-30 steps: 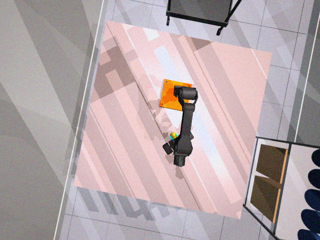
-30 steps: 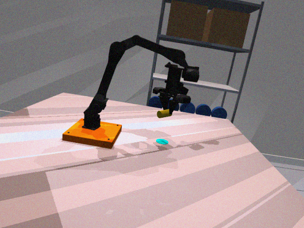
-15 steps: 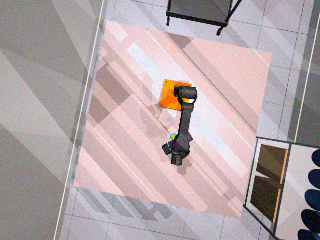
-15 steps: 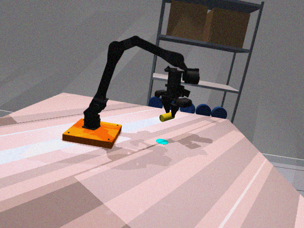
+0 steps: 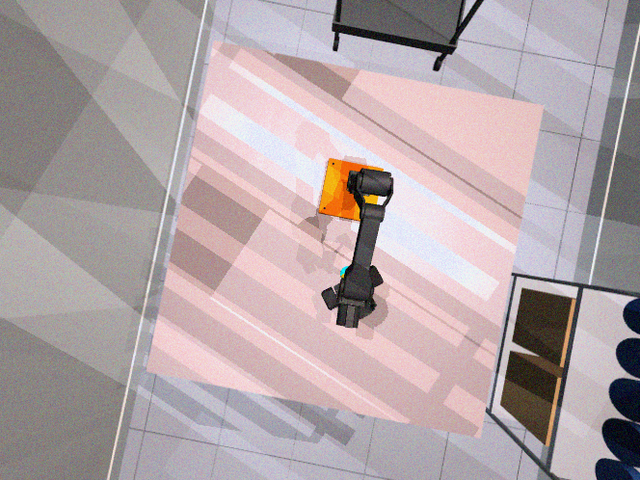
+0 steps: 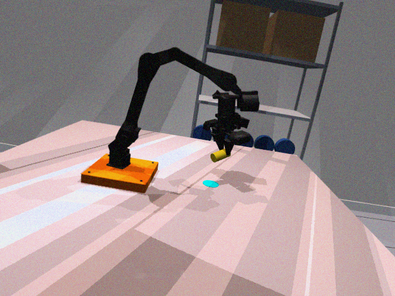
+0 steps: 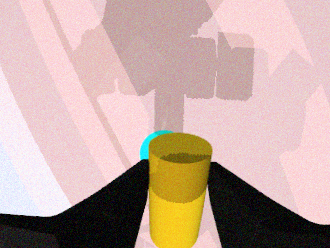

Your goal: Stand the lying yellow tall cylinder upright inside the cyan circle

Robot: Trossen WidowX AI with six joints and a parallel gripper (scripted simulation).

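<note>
Right now the cyan circle is 120 mm below my gripper tip, 30 mm behind it and 10 mm to the right of it. Also, from my gripper tip: yellow cylinder 10 mm to the right, 10 mm below, 10 mm behind.
</note>
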